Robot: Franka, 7 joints.
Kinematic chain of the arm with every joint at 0, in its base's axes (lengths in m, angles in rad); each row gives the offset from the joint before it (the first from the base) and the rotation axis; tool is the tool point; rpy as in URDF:
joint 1: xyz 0 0 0.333 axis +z
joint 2: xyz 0 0 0 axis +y
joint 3: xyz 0 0 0.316 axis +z
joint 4: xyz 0.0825 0 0 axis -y
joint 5: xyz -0.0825 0 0.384 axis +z
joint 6: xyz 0 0 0 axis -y
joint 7: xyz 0.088 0 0 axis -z
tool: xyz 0 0 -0.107 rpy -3.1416 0 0
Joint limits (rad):
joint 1: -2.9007..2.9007
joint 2: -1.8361..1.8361
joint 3: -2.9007..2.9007
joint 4: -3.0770..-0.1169
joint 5: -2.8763..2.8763
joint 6: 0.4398..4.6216
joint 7: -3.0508..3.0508
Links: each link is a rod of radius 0.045 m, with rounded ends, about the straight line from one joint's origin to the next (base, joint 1, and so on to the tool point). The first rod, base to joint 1, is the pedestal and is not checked.
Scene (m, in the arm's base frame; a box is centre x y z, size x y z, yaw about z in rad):
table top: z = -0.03
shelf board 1: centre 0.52 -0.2 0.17 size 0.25 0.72 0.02 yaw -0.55
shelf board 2: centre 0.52 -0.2 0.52 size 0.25 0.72 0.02 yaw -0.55
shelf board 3: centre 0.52 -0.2 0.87 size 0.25 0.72 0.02 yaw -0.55
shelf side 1: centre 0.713 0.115 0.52 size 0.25 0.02 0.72 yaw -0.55
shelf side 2: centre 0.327 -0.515 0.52 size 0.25 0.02 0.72 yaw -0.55
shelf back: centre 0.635 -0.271 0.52 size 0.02 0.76 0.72 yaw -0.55
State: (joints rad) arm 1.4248 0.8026 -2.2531 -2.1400 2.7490 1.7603 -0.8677
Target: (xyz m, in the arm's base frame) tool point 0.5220 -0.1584 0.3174
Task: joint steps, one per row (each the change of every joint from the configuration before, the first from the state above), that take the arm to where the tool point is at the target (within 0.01 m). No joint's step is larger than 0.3 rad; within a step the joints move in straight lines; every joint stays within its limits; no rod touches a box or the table.
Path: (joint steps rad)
1: 0.1460 0.2902 -0.1844 -0.2451 0.0094 -0.0251 0.0000
2: 0.1460 0.2902 -0.1845 -0.2452 0.0094 -0.0250 0.0000
3: 0.1717 -0.0101 0.2881 -0.1489 -0.0524 0.1797 0.0000
4: 0.1718 -0.0101 0.2880 -0.1489 -0.0525 0.1798 0.0000
5: 0.1717 -0.0102 0.2881 -0.1489 -0.0525 0.1797 0.0000
6: -0.2814 -0.0891 0.0586 0.1779 0.0106 -0.1038 0.0000
7: -0.2814 -0.0891 0.0585 0.1778 0.0106 -0.1039 0.0000
8: -0.2815 -0.0890 0.0586 0.1779 0.0106 -0.1038 0.0000
9: -0.2814 -0.0891 0.0585 0.1778 0.0105 -0.1038 0.0000

